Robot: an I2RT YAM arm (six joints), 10 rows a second.
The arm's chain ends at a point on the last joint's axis. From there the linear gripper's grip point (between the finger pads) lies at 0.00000 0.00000 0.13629 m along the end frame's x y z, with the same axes.
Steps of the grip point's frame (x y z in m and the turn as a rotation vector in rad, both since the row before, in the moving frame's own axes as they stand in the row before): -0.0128, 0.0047, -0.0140, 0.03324, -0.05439, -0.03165; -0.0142, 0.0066, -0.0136, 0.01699, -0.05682, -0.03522; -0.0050, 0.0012, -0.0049, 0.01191, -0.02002, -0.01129; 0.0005, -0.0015, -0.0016, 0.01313, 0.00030, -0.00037; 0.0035, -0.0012, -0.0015, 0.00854, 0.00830, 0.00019; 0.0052, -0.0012, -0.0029, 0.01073, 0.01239, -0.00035; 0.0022, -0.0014, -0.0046, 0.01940, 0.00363, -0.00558; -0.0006, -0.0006, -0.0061, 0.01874, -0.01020, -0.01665
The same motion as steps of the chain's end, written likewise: -0.0053, 0.0091, -0.0137, 0.03324, -0.05439, -0.03165; -0.0064, 0.0088, -0.0134, 0.01699, -0.05682, -0.03522; -0.0023, 0.0028, -0.0049, 0.01191, -0.02002, -0.01129; 0.0005, 0.0003, -0.0016, 0.01313, 0.00030, -0.00037; 0.0024, 0.0000, -0.0015, 0.00854, 0.00830, 0.00019; 0.0035, 0.0003, -0.0029, 0.01073, 0.01239, -0.00035; 0.0017, 0.0012, -0.0046, 0.01940, 0.00363, -0.00558; 0.0008, 0.0019, -0.0061, 0.01874, -0.01020, -0.01665
